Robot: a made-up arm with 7 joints.
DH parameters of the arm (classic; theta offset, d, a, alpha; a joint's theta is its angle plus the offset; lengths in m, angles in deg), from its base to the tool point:
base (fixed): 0 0 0 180
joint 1: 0 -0.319 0 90
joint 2: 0 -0.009 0 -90
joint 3: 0 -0.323 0 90
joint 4: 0 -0.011 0 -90
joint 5: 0 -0.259 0 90
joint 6: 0 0 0 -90
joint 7: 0 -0.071 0 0
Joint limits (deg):
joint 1: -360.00..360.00
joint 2: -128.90..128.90
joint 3: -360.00..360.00
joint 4: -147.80..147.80
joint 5: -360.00..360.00
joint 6: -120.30..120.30
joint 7: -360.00..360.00
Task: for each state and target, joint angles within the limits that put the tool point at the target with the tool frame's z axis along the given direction. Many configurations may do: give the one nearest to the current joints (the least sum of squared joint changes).
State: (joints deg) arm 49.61 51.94 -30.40 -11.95 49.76 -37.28 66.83
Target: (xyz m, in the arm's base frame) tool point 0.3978 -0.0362 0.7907 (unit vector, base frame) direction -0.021 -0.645 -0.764
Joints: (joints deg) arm 7.95 46.78 -12.46 -6.81 62.64 -58.44 66.83
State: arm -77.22 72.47 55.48 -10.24 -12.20 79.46 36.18
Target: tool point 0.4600 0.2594 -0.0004 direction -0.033 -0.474 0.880
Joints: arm -24.63 126.24 20.46 -21.91 -43.34 59.58 36.18
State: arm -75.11 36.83 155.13 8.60 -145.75 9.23 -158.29
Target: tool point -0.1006 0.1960 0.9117 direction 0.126 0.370 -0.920
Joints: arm -113.94 29.43 170.21 10.81 -143.33 -39.63 -158.29
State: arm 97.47 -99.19 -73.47 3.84 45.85 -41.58 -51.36
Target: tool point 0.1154 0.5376 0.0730 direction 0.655 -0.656 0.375
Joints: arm 124.74 -115.84 -93.18 -32.35 28.14 -41.96 -51.36
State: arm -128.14 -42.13 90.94 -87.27 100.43 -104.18 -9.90
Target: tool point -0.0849 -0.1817 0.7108 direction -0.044 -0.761 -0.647
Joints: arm -135.54 -32.19 114.68 -84.64 107.61 -99.98 -9.90
